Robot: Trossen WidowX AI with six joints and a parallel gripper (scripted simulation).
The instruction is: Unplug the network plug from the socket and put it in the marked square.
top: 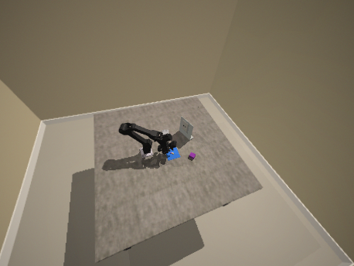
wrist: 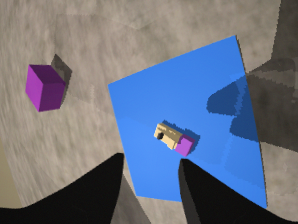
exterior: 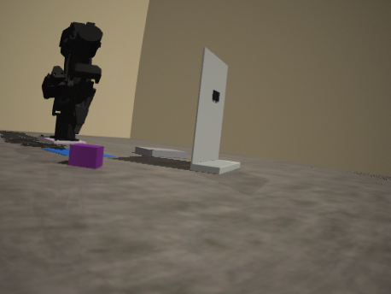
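The network plug lies 4 cm below my gripper tip and 1 cm ahead of it. Round my gripper tip: white upright panel 21 cm ahead, 18 cm to the left, 5 cm above; flat grey slab 24 cm to the left, 4 cm below, 2 cm ahead; blue marked square 5 cm below, 1 cm ahead.
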